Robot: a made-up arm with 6 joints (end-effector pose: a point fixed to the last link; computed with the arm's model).
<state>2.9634 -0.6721 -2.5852 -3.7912 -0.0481 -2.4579</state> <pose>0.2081 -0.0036 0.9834 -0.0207 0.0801 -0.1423</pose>
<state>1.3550 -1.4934 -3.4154 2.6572 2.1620 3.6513</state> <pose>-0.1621 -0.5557 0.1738 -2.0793 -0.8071 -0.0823</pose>
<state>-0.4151 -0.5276 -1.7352 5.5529 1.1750 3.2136</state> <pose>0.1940 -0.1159 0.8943 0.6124 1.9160 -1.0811</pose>
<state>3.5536 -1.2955 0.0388 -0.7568 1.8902 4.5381</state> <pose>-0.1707 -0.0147 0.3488 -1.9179 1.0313 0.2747</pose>
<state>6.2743 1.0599 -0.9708 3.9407 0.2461 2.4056</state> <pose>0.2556 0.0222 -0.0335 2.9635 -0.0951 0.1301</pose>
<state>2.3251 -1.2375 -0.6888 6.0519 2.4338 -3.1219</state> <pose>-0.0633 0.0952 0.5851 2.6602 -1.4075 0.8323</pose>
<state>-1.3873 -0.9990 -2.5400 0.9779 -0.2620 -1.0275</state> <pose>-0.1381 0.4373 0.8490 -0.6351 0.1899 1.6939</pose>
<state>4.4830 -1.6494 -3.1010 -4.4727 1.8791 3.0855</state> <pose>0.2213 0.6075 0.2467 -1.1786 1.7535 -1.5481</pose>
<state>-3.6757 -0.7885 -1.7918 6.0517 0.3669 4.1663</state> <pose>-0.0096 -0.0009 0.9803 0.9559 -0.8980 -2.6232</pose>
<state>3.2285 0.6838 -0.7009 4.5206 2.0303 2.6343</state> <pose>-0.3018 0.0556 0.1137 -0.4955 -1.1528 -1.5817</pose>
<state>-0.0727 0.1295 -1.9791 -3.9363 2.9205 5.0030</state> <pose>0.3471 0.0215 0.7846 0.2456 -1.7057 -0.5577</pose>
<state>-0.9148 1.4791 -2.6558 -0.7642 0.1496 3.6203</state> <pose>0.4500 -0.5377 0.2478 0.7435 2.0494 -0.8181</pose>
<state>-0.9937 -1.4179 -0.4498 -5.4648 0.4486 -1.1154</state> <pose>0.0814 -0.1489 0.6430 1.8336 -0.3044 1.5930</pose>
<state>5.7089 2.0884 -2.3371 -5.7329 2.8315 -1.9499</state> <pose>0.2649 -0.1278 -0.1296 -0.4259 -0.3281 0.0452</pose>
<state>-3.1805 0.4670 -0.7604 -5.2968 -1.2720 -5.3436</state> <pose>-0.3679 0.0805 0.2472 -1.5011 -0.8042 0.1587</pose>
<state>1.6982 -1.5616 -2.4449 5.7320 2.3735 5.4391</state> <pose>0.1101 -0.5138 0.6081 -1.2042 -1.4564 -1.6778</pose>
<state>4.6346 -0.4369 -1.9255 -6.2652 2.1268 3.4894</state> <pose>-0.0144 -0.2040 0.8463 2.4614 1.6065 -0.1941</pose>
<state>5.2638 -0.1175 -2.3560 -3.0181 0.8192 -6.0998</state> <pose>0.1148 -0.1898 1.0008 -0.0168 -0.1757 -0.7429</pose>
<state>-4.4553 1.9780 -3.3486 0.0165 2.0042 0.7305</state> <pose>-0.1506 0.5675 0.1209 2.1550 1.3204 -0.2591</pose>
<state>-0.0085 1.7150 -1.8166 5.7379 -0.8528 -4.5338</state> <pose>0.4287 0.0403 -0.1000 -1.8670 1.2611 -0.5296</pose>
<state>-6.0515 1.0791 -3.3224 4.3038 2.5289 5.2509</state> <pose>0.4406 0.0275 0.7166 1.9318 -0.4115 -0.7149</pose>
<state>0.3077 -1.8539 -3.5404 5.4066 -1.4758 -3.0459</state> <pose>-0.4152 -0.0742 0.0088 -0.7116 2.3902 1.2371</pose>
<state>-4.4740 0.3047 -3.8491 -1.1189 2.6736 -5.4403</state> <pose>0.0808 -0.0407 0.8435 -2.4096 0.2930 -0.2688</pose>
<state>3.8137 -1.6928 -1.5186 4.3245 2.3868 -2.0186</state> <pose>0.2553 0.3023 0.6998 1.0146 -2.7516 -1.1218</pose>
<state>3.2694 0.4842 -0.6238 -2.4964 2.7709 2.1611</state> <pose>-0.3426 0.0001 0.2298 -0.0231 -0.2973 -1.4724</pose>
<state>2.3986 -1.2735 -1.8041 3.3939 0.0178 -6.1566</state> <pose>0.1583 -0.1626 0.8909 -0.0526 0.0404 2.7767</pose>
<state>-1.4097 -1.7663 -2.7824 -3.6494 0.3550 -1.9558</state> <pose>-0.1250 0.6920 0.3479 -0.8635 1.8323 1.5724</pose>
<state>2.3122 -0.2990 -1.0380 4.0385 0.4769 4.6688</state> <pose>-0.2985 0.3082 0.5512 -1.5354 0.3511 0.9543</pose>
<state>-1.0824 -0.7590 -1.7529 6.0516 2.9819 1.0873</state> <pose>0.0014 -0.0329 0.8112 1.0901 -2.7614 -0.7062</pose>
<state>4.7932 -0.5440 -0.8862 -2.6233 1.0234 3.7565</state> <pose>0.0151 -0.3717 0.6157 -0.1471 -1.0614 2.2039</pose>
